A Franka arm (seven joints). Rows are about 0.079 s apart.
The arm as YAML. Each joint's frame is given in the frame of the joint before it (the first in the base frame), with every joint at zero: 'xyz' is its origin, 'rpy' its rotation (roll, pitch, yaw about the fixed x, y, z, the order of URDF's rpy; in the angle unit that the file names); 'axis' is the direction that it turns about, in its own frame. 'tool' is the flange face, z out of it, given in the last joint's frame.
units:
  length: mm
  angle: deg
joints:
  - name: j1
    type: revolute
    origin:
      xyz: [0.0, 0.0, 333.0]
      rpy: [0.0, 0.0, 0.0]
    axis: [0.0, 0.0, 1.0]
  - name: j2
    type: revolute
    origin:
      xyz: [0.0, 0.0, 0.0]
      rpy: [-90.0, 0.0, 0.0]
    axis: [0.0, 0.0, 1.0]
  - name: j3
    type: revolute
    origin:
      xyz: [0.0, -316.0, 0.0]
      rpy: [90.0, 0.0, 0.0]
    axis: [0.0, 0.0, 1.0]
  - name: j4
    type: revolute
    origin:
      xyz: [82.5, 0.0, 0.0]
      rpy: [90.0, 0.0, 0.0]
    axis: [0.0, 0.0, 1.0]
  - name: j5
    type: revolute
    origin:
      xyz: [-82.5, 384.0, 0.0]
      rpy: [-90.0, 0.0, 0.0]
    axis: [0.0, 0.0, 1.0]
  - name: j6
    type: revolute
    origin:
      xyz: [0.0, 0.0, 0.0]
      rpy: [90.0, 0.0, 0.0]
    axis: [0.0, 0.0, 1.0]
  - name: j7
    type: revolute
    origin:
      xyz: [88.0, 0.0, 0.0]
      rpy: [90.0, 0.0, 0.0]
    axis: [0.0, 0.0, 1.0]
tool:
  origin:
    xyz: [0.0, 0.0, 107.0]
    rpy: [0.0, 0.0, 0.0]
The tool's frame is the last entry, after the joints.
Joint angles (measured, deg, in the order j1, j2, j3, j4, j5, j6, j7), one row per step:
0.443 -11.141 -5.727 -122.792 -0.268 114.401 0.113
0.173 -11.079 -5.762 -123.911 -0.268 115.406 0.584
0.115 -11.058 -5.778 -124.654 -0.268 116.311 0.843
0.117 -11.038 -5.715 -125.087 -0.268 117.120 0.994
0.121 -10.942 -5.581 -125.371 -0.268 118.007 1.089
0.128 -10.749 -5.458 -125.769 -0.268 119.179 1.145
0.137 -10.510 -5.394 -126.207 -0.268 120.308 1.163
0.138 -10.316 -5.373 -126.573 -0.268 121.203 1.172
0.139 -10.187 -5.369 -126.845 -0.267 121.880 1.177
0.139 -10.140 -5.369 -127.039 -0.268 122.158 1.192
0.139 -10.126 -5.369 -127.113 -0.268 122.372 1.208
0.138 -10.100 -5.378 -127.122 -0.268 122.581 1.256
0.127 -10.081 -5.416 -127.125 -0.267 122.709 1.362
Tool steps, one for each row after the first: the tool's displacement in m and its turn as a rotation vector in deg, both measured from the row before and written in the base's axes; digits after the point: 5 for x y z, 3 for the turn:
-0.00163 -0.00235 -0.00828 0.041 0.180 -0.768
-0.00069 -0.00048 -0.00492 0.001 -0.138 -0.332
0.00018 0.00063 -0.00246 -0.039 -0.353 -0.091
0.00102 0.00120 -0.00172 -0.076 -0.504 0.033
0.00134 0.00113 -0.00303 -0.089 -0.577 0.063
0.00114 0.00065 -0.00384 -0.071 -0.449 0.047
0.00078 0.00021 -0.00323 -0.049 -0.333 0.007
0.00053 0.00005 -0.00225 -0.035 -0.275 -0.004
-0.00009 0.00004 -0.00155 -0.007 -0.037 -0.015
0.00014 0.00000 -0.00037 -0.011 -0.125 -0.017
0.00037 -0.00012 0.00005 -0.011 -0.173 -0.060
0.00021 -0.00046 0.00002 0.007 -0.105 -0.156

